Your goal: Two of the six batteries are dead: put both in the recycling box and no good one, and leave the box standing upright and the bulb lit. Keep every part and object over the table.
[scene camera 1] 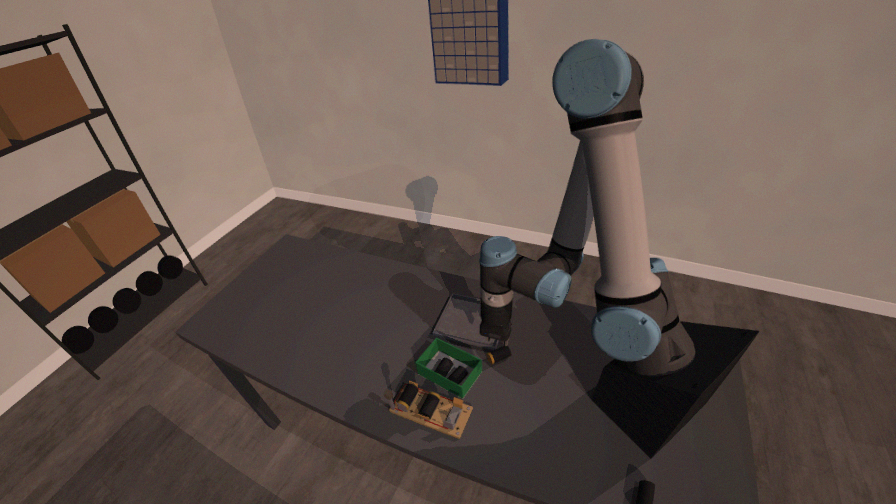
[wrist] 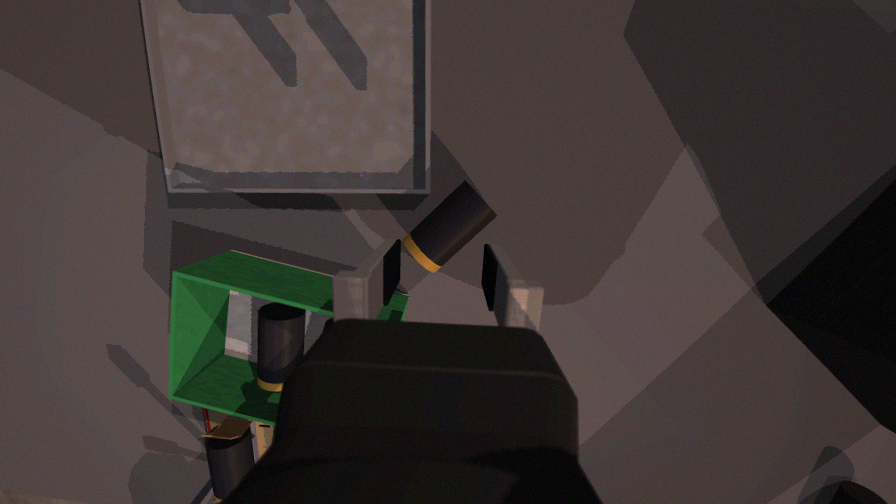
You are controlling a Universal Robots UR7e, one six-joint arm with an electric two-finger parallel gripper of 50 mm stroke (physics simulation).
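My gripper (scene camera 1: 494, 343) (wrist: 438, 282) is open and empty, low over the table next to the green recycling box (scene camera 1: 449, 366) (wrist: 250, 332). A black battery with a yellow band (scene camera 1: 499, 356) (wrist: 448, 225) lies on the table just beyond my fingertips, at an angle, not between them. The box stands upright and holds two batteries (scene camera 1: 451, 369); the wrist view shows one of them (wrist: 280, 344). The tan battery holder board (scene camera 1: 432, 407) in front of the box carries two batteries (scene camera 1: 418, 398) (wrist: 228, 457). I cannot tell if the bulb is lit.
An empty shallow grey tray (scene camera 1: 460, 319) (wrist: 288, 100) lies just behind the box. A dark cylinder (scene camera 1: 645, 488) sits at the front right near the table's edge. The robot base (scene camera 1: 639, 338) stands to the right. A shelf rack (scene camera 1: 75, 206) stands off the table at left.
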